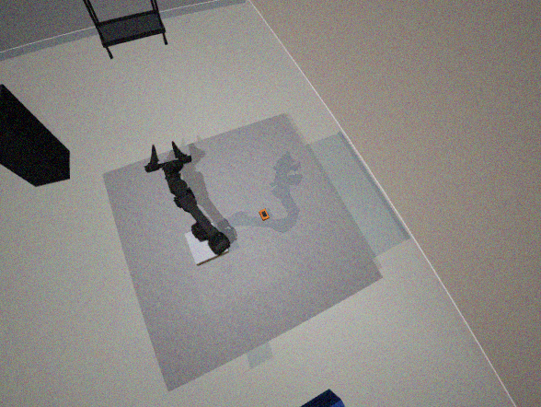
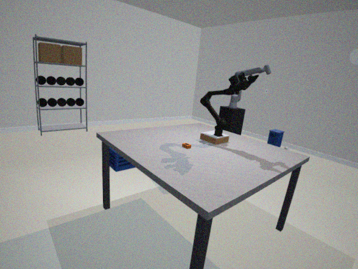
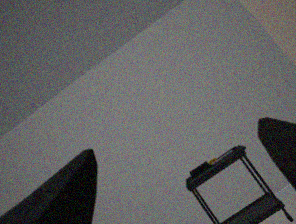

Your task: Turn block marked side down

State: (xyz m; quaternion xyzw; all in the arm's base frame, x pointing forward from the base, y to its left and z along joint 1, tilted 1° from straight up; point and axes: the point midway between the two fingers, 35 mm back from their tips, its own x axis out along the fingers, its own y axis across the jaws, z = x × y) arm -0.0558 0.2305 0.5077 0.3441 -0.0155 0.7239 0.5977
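The block is 41 cm ahead of my gripper tip, 22 cm to the right of it and 57 cm below it.
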